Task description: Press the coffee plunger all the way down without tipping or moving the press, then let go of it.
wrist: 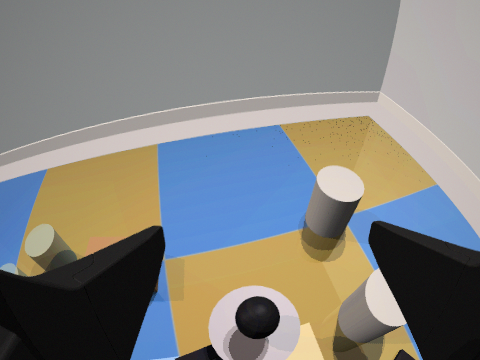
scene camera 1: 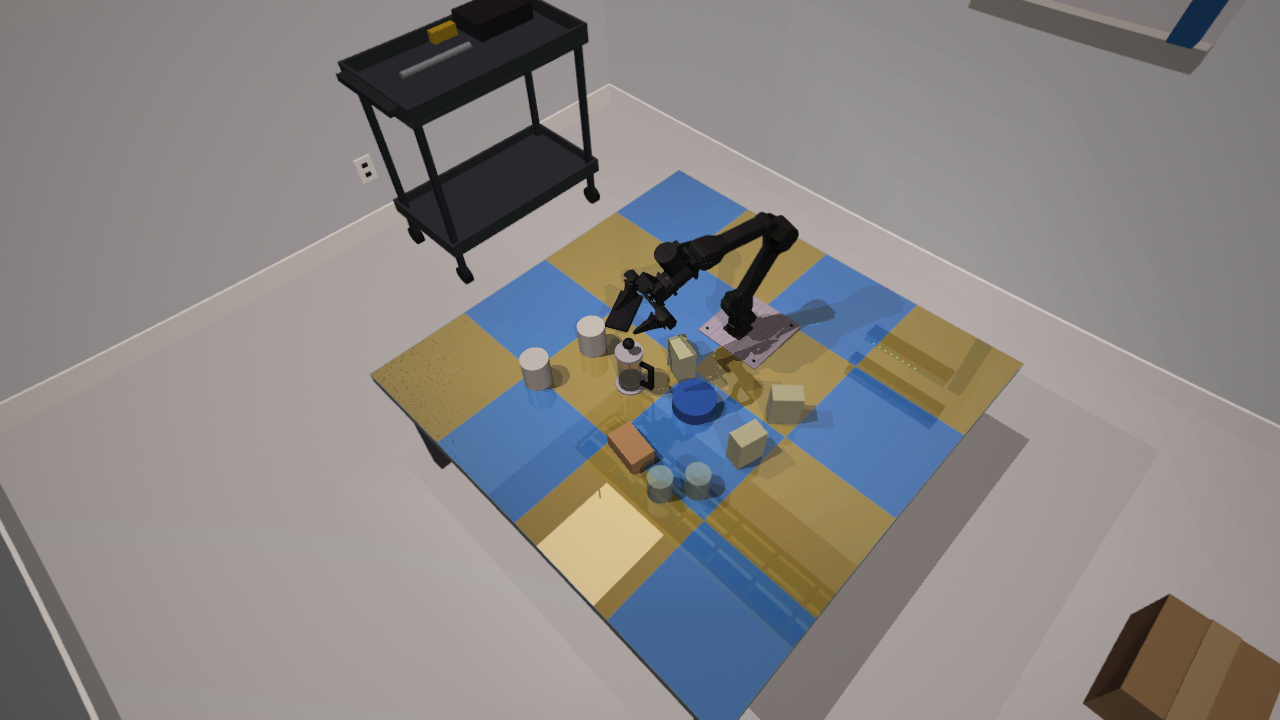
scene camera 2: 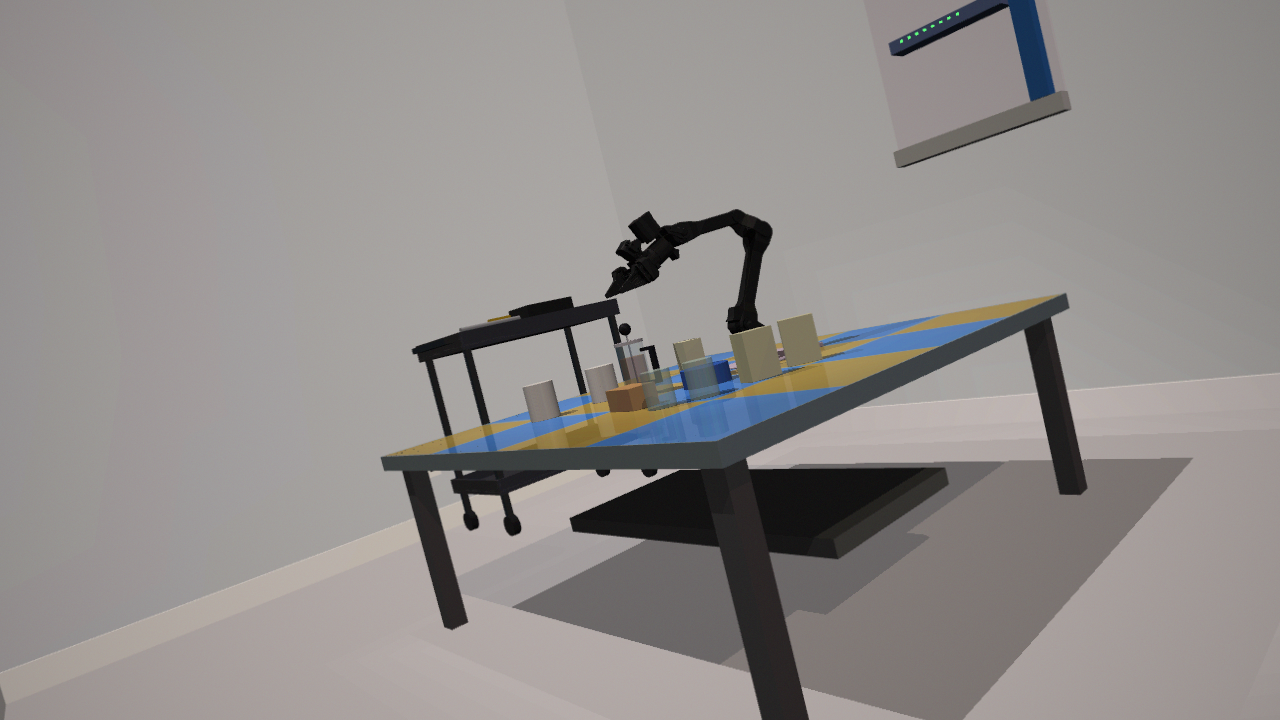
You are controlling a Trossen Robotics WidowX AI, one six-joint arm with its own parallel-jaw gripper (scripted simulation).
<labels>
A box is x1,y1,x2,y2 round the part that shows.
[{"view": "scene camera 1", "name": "my gripper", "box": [614,270,678,334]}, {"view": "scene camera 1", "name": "glass coffee press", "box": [615,338,653,395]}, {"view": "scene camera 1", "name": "blue disc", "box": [672,379,716,424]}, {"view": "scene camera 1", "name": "dark flat slab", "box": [605,290,642,331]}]
</labels>
